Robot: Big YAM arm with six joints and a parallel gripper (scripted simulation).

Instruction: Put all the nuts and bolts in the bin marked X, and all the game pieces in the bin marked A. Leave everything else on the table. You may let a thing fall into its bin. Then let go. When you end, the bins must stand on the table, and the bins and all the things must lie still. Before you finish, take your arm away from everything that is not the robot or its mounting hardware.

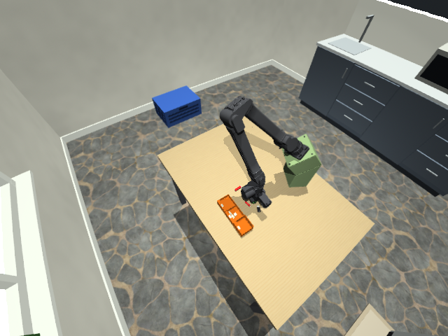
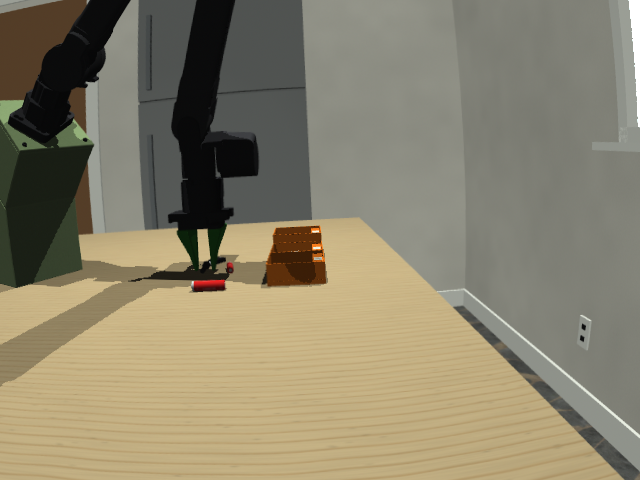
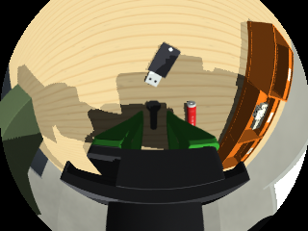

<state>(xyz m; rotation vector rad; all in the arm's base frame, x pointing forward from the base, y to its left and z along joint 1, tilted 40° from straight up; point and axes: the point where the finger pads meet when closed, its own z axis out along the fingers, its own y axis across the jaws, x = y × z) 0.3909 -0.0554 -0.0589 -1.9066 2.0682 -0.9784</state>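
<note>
Right now my hand is 10 mm to the right of the dark bolt. The rest, counted from my hand: black USB stick 50 mm to the left, 20 mm ahead, 10 mm below; orange three-compartment bin tray 160 mm ahead, 20 mm to the right, 10 mm above; white die 150 mm ahead, 20 mm to the right, 10 mm above.
</note>
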